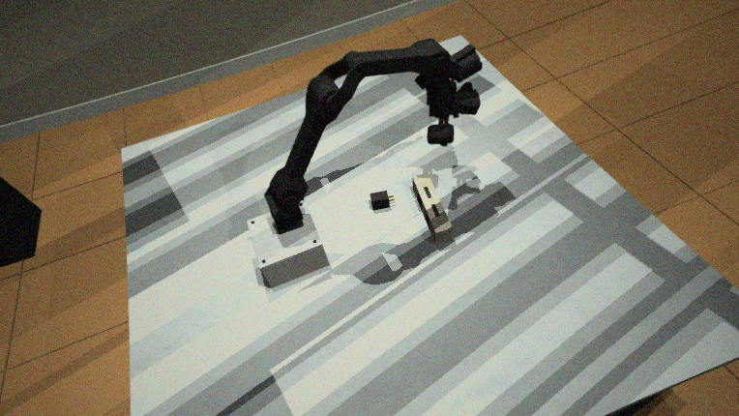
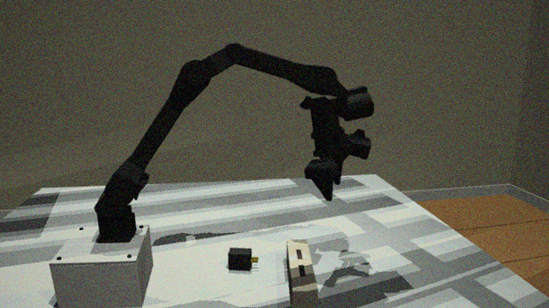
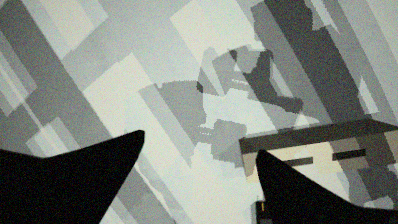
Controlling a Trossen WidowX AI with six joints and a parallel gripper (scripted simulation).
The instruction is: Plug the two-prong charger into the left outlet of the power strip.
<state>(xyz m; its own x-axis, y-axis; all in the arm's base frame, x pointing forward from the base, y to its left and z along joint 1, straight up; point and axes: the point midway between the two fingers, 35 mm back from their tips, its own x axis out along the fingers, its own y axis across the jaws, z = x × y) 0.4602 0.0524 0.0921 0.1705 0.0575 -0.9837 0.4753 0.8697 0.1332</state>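
Right now the black two-prong charger is 200 mm behind my gripper tip, 140 mm below it and 30 mm to the right of it.
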